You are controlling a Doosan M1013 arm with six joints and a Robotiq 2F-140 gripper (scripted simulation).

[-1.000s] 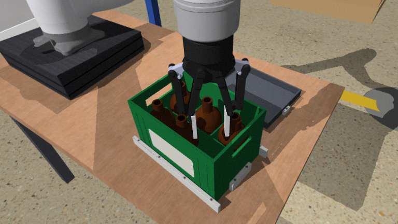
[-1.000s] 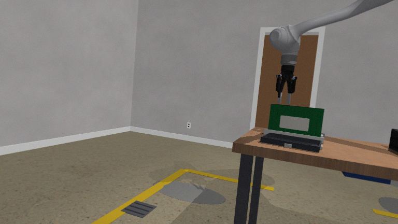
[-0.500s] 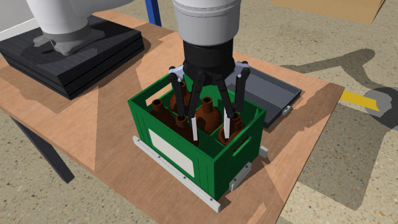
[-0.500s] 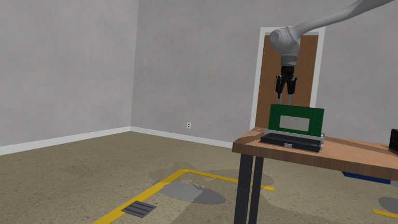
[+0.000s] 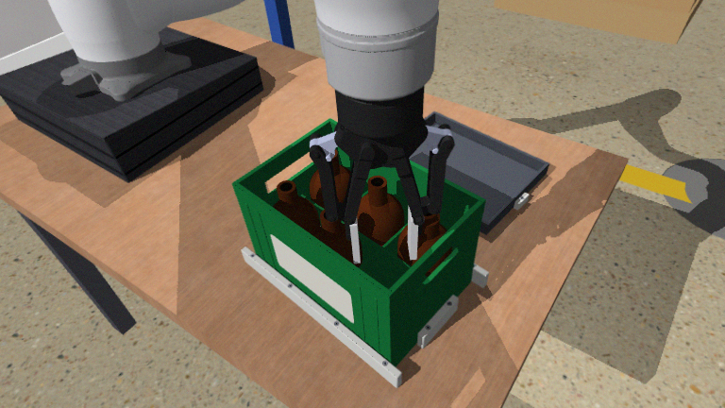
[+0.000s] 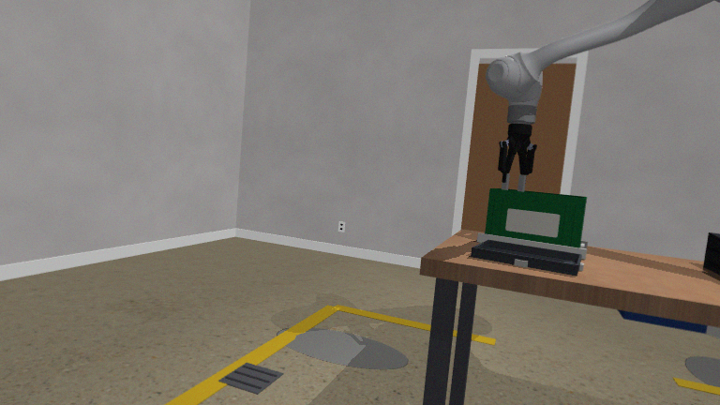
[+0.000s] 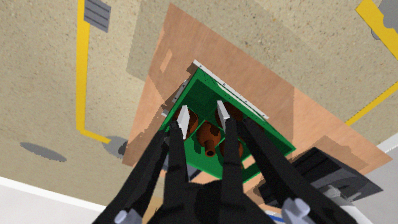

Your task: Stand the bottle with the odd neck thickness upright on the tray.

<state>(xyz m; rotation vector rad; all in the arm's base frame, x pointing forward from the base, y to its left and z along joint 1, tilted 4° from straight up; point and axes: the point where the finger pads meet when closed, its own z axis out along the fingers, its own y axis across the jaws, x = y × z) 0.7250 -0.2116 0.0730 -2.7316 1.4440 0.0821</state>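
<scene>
The crate is 11 cm below my hand, 8 cm behind it and 6 cm to the left of it. The rest, counted from my hand: grey tray (34 cm to the left, 18 cm below, 4 cm behind).
</scene>
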